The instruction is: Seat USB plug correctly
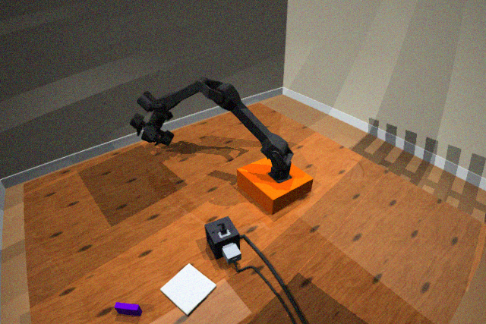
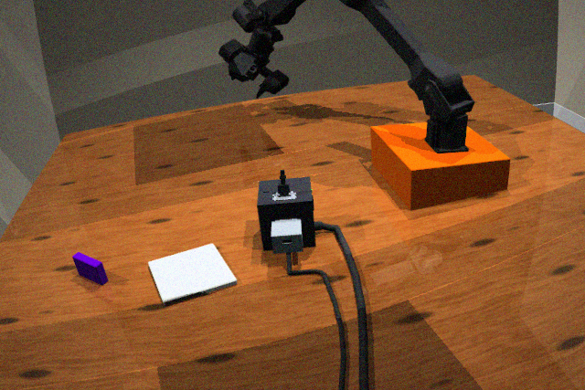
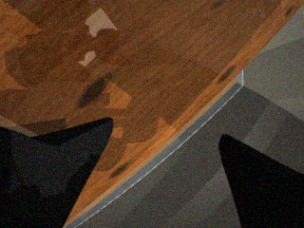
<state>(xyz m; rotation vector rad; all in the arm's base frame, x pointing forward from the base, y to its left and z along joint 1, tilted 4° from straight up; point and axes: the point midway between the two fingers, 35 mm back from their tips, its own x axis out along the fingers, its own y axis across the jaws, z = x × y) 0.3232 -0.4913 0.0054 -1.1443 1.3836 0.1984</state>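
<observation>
The dark USB plug lies 3 cm behind my gripper tip, 62 cm to the left of it and 2 cm above it. From my gripper tip the other things lie so: silver-framed socket 3 cm behind, 63 cm to the left; then white pad 11 cm ahead, 68 cm to the left, 7 cm below; then purple block 27 cm ahead, 67 cm to the left, 5 cm below.
</observation>
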